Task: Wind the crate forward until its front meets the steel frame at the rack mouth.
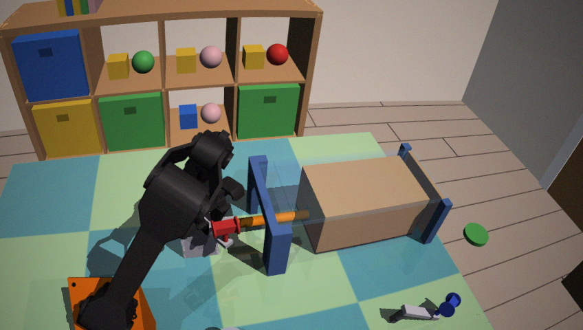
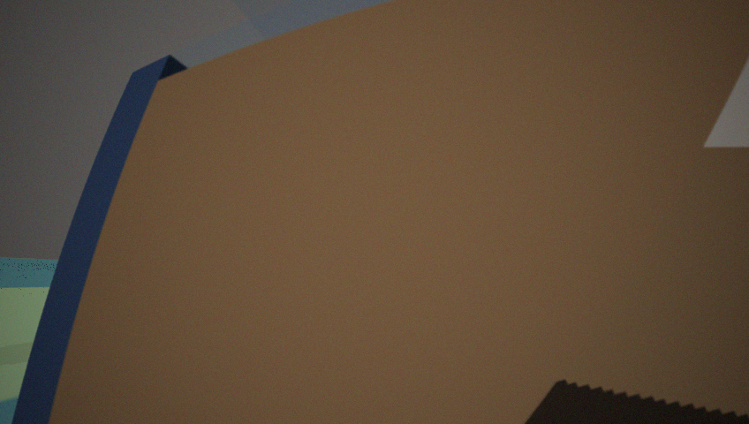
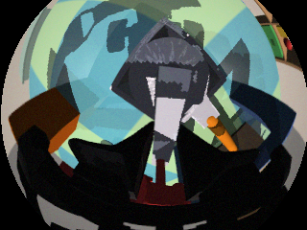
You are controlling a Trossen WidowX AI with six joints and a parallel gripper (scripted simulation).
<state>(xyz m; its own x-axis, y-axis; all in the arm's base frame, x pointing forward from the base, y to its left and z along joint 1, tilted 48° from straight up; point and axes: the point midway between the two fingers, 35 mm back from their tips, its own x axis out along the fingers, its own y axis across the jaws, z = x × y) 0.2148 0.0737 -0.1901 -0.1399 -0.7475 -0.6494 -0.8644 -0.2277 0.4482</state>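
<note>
My gripper tip is now 10 mm short of the crank handle, 10 mm to the left of it and 20 mm below it. Round my gripper tip: blue frame: 140 mm ahead, 30 mm to the left, 10 mm above; red knob: 20 mm ahead, 50 mm to the right, 50 mm above; grey winch: 40 mm behind, 40 mm to the left, 60 mm below.
</note>
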